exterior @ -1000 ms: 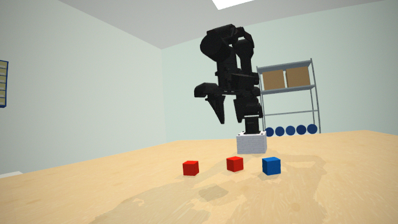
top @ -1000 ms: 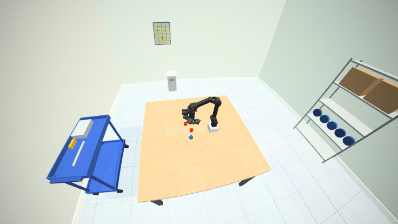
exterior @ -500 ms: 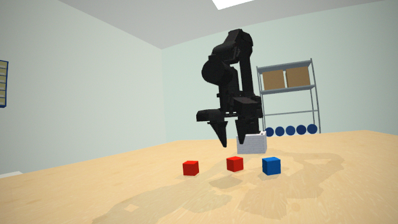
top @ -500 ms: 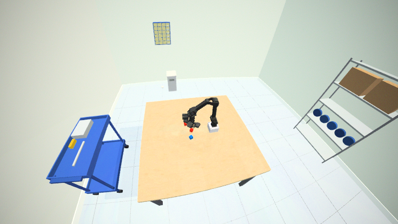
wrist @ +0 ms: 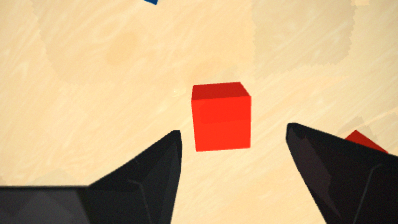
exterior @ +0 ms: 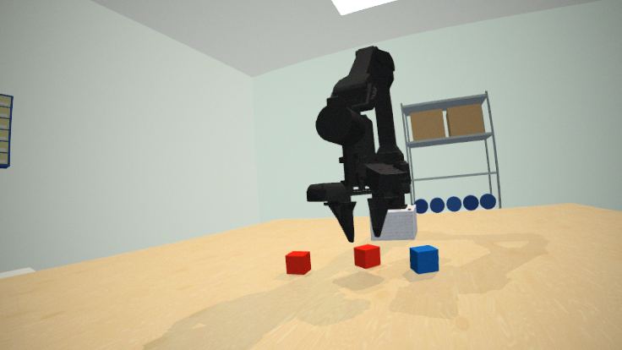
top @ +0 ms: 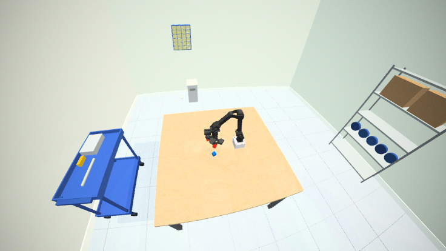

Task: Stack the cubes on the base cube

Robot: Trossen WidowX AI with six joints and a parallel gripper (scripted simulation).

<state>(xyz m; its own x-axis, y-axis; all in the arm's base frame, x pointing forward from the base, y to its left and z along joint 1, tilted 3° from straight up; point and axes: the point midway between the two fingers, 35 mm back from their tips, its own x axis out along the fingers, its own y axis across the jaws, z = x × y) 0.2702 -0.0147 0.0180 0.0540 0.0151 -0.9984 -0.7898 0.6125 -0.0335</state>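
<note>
The blue base cube lies 20 mm ahead of my gripper tip, 100 mm to the left of it and 30 mm below it.
</note>
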